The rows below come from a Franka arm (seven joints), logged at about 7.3 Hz.
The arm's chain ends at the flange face. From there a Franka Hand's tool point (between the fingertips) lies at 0.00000 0.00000 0.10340 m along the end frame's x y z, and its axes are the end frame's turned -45 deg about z.
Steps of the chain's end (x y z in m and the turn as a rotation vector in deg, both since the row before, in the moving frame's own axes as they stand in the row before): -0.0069 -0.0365 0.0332 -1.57 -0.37 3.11; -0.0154 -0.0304 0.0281 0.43 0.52 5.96; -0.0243 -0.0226 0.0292 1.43 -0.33 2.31; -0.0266 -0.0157 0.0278 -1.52 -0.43 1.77; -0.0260 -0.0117 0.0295 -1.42 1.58 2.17
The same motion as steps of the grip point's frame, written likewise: 0.0184 -0.0292 0.0332 -0.85 -1.37 3.11; 0.0118 -0.0322 0.0281 -0.06 0.67 5.96; 0.0002 -0.0354 0.0292 1.24 0.78 2.31; -0.0102 -0.0286 0.0278 -0.77 -1.38 1.77; -0.0100 -0.0228 0.0294 -2.12 0.11 2.17
